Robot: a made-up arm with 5 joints.
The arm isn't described. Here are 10 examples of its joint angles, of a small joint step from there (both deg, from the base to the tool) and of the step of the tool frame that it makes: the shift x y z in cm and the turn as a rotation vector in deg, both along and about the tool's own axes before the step.
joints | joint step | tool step
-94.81 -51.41 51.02 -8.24 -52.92 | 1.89 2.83 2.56 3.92 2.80 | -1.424 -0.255 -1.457 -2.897 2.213 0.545
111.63 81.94 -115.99 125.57 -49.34 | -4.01 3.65 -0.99 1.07 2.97 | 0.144 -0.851 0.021 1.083 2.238 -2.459
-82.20 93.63 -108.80 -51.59 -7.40 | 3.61 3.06 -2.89 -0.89 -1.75 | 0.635 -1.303 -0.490 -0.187 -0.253 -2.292
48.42 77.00 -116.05 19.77 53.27 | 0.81 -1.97 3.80 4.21 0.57 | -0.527 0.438 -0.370 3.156 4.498 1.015
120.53 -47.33 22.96 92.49 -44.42 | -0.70 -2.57 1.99 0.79 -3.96 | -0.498 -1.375 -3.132 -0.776 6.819 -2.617
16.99 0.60 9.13 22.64 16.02 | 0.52 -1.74 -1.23 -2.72 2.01 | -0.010 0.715 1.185 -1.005 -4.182 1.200
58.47 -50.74 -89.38 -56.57 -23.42 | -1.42 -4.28 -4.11 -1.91 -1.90 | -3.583 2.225 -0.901 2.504 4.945 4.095
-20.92 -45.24 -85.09 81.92 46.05 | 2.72 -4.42 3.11 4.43 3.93 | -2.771 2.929 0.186 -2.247 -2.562 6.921
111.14 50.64 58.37 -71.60 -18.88 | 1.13 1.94 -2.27 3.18 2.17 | -0.911 0.231 -1.125 -1.922 1.606 1.021
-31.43 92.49 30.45 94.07 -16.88 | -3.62 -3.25 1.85 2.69 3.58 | 0.628 -0.430 -0.608 -2.721 -1.051 -2.107
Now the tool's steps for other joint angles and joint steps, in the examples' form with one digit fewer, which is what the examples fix.
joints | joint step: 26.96 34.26 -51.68 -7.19 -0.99 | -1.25 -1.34 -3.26 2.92 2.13
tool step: -1.95 0.87 -1.45 -5.24 -1.80 4.10
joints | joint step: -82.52 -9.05 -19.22 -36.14 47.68 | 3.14 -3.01 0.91 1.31 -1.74
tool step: -1.62 1.00 -0.89 3.12 4.72 1.56
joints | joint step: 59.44 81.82 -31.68 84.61 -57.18 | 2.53 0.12 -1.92 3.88 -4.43
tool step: 0.86 -2.74 -3.04 -2.58 4.67 -4.37
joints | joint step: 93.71 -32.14 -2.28 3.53 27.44 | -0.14 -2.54 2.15 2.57 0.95
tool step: -1.03 0.40 -2.83 -2.57 3.75 1.52
